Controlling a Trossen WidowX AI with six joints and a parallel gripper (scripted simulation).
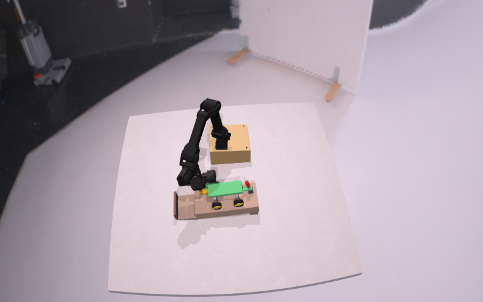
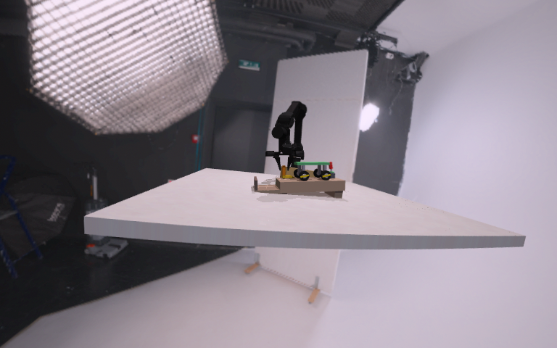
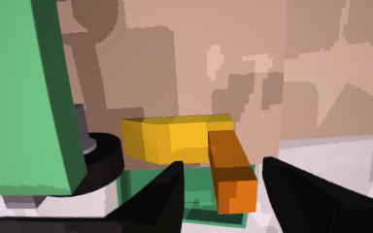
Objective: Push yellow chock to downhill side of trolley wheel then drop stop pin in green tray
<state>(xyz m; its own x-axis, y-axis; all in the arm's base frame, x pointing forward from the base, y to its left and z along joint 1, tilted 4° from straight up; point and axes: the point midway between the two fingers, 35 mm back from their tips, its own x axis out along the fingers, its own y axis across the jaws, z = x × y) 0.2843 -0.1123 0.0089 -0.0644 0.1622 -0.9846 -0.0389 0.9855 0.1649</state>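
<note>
The yellow chock lies 2 cm to the left of my gripper tip and 2 cm below it. From my gripper tip the other things lie so: trolley: 13 cm to the left, 5 cm ahead, 1 cm above; then green tray: 11 cm below, 7 cm behind, 3 cm to the left; then ramp: 13 cm to the left, 5 cm below, 5 cm ahead.
</note>
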